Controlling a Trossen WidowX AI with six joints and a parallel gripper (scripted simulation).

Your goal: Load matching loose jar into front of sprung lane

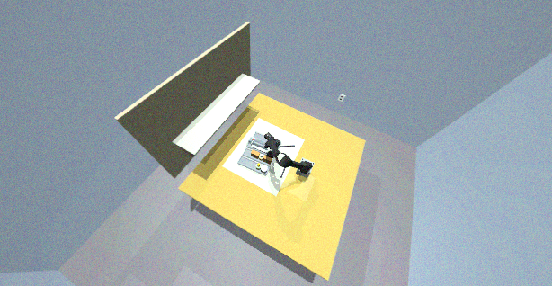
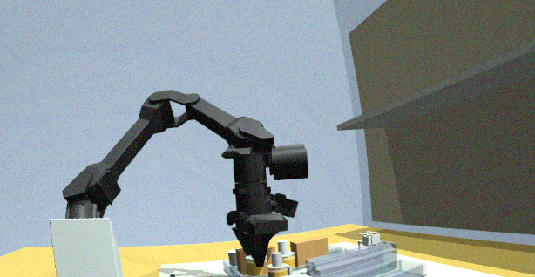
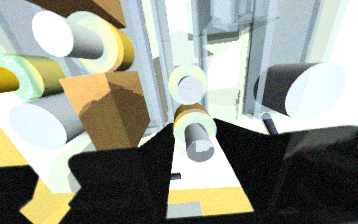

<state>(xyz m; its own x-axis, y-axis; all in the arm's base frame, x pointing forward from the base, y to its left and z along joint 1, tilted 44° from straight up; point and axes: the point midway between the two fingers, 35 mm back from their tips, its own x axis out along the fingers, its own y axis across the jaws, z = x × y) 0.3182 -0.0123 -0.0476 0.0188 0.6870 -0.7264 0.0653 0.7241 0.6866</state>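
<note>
My gripper tip is now 15 cm short of the clear lane rack, 4 cm above it and 3 cm to the left of it. Also, from my gripper tip: shelf (51 cm ahead, 31 cm above, 7 cm to the right).
</note>
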